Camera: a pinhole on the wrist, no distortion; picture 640 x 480 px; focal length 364.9 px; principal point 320.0 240.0 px. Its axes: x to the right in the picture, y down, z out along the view. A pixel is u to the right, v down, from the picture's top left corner.
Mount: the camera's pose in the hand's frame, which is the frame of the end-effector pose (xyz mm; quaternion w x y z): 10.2 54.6 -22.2 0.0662 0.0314 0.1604 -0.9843
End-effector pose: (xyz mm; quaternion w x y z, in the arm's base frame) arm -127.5 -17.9 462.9 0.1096 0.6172 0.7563 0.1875
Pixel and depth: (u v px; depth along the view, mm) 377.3 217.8 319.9
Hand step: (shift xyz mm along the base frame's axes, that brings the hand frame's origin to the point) 92.4 -17.9 -274.3
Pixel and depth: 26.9 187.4 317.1
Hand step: 96.3 287.7 -256.7
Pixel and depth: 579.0 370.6 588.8
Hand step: -83.1 -387.1 -579.9
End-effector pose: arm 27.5 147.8 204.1 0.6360 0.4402 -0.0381 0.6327
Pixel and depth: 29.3 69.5 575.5
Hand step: 257.4 -114.9 727.9
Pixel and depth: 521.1 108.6 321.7
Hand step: 83.3 -342.1 87.4
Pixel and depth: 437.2 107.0 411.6
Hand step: 133.7 -376.3 174.4
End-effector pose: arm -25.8 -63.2 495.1 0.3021 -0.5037 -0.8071 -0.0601
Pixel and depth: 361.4 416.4 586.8
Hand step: -521.7 -52.4 -293.2
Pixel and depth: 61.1 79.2 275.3
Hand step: -90.9 304.0 -162.4
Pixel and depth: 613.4 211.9 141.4
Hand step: -6.1 -39.8 -146.8
